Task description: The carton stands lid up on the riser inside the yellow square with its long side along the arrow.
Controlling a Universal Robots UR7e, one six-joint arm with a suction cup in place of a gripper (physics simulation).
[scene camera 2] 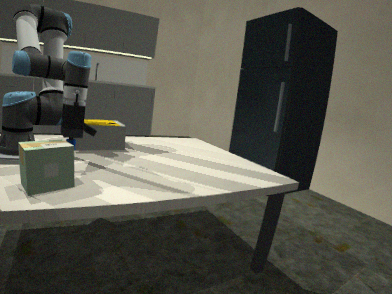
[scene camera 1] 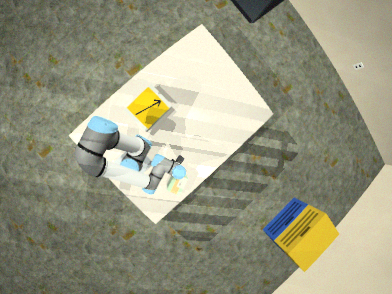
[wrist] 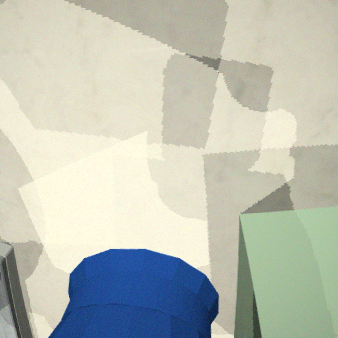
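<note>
The green carton (scene camera 1: 176, 186) (scene camera 2: 50, 170) (wrist: 295, 270) stands upright on the table, near its front edge. Its top face bears an orange-tan strip and a pale label. My gripper's blue suction cup (scene camera 2: 71, 144) (wrist: 145, 295) points down behind and beside the carton, apart from it, and holds nothing. In scene camera 1 the cup is hidden under the wrist. The grey riser (scene camera 2: 107, 139) stands farther back on the table. The yellow square (scene camera 1: 140, 102) (scene camera 2: 102, 122) is on its top, with a black arrow pointing to the upper right in scene camera 1.
The white table (scene camera 1: 200, 55) (scene camera 2: 240, 172) carries the arm (scene camera 1: 120, 172) (scene camera 2: 47, 65), whose base is near the riser. A grey object (wrist: 15, 300) shows at the wrist view's left edge. A dark fridge (scene camera 2: 280, 85) and a blue and yellow box (scene camera 1: 305, 240) stand beyond the table.
</note>
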